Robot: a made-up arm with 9 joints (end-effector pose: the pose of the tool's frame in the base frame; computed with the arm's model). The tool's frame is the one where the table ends.
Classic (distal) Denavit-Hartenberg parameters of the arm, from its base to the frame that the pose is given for. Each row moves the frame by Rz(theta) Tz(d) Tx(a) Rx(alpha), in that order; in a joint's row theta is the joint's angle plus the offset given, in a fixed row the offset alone. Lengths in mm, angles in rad.
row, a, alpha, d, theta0
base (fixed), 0, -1.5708, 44, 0
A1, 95, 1.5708, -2, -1.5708
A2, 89, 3.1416, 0, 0.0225
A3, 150, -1.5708, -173, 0.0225
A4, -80.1, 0, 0, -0.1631
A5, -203, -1.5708, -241, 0.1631
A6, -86, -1.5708, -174, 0
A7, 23, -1.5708, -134, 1.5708
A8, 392, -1.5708, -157, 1.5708
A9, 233, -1.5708, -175, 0
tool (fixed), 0, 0, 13, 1.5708
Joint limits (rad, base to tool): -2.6..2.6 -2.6..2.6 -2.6..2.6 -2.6..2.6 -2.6..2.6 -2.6..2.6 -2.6..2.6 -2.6..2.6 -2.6..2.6
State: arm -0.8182 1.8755 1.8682 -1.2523 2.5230 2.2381 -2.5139 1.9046 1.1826
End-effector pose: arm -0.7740 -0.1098 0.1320 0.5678 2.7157 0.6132
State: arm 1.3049 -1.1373 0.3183 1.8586 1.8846 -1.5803 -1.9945 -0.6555 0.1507
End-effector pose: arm 0.0738 -0.9754 0.3859 0.4428 2.2012 -0.2506
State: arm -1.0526 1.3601 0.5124 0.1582 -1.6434 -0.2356 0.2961 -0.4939 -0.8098
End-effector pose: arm -0.2523 -0.5014 -0.5751 1.0064 0.3517 -0.5828
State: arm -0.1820 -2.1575 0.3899 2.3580 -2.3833 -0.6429 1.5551 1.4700 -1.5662
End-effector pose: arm -0.0076 0.0898 -0.0281 2.1529 2.2155 0.3710
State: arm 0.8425 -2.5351 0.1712 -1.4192 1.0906 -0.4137 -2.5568 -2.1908 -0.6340
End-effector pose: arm -0.2557 -0.6260 0.3609 0.6820 -0.2699 -0.8078
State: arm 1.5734 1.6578 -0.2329 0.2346 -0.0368 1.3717 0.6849 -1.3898 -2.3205
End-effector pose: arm 0.1582 0.0018 -0.2186 -1.2074 1.2829 -0.6998
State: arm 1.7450 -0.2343 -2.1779 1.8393 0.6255 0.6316 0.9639 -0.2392 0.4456
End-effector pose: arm 0.4853 0.6035 0.5341 -0.5235 -0.5079 1.6171
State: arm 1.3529 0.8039 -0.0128 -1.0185 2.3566 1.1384 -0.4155 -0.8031 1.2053
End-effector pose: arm 0.1164 0.8762 0.5003 -2.2593 -1.4900 1.4636
